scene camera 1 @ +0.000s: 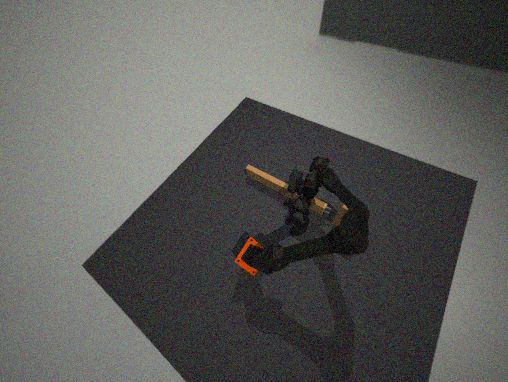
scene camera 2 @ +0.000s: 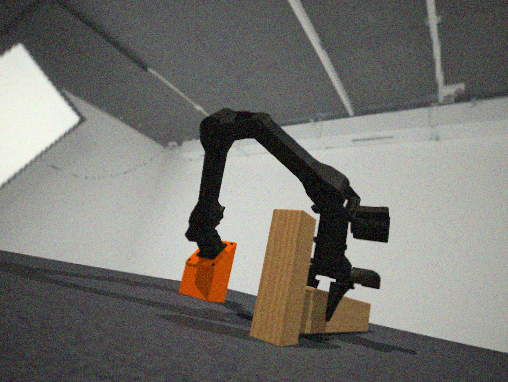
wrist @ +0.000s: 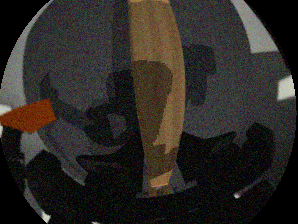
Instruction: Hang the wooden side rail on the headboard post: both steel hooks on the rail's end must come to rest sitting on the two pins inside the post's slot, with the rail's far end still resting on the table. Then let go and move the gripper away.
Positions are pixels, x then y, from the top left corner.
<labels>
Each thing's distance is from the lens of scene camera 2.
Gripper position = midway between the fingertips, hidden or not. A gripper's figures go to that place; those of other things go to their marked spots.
my gripper (scene camera 2: 319, 319): 0.59 m
wooden side rail (scene camera 2: 351, 315): 0.73 m
headboard post (scene camera 2: 277, 315): 0.41 m
The marked spots on the headboard post and the wooden side rail are 0.34 m apart.
</labels>
